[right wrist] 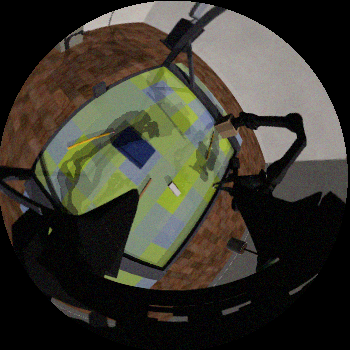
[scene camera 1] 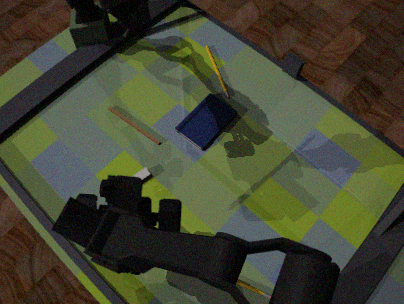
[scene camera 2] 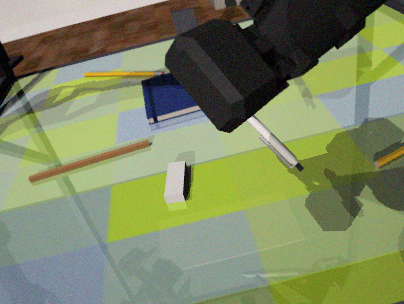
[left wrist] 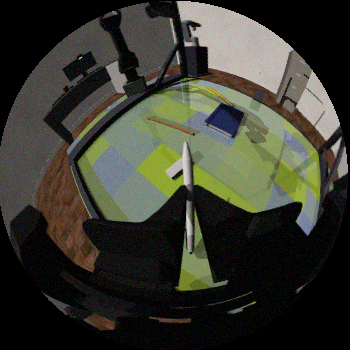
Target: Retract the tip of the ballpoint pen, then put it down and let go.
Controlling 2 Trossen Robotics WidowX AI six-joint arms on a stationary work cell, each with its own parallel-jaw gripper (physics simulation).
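Note:
The ballpoint pen is white and grey, with a slim clip. My left gripper is shut on it around the middle and holds it above the table. In the left wrist view its tapered end points away from the wrist and its dark-ended clip end points back toward it. In scene camera 2 the dark end points down to the right, while the arm hides the tapered end and the fingers. Whether the writing tip is out is too small to tell. My right gripper is open and empty, far from the pen.
A white eraser lies near the left gripper. A dark blue notebook, a brown stick and a yellow pencil lie farther off. Another pencil lies near the left arm.

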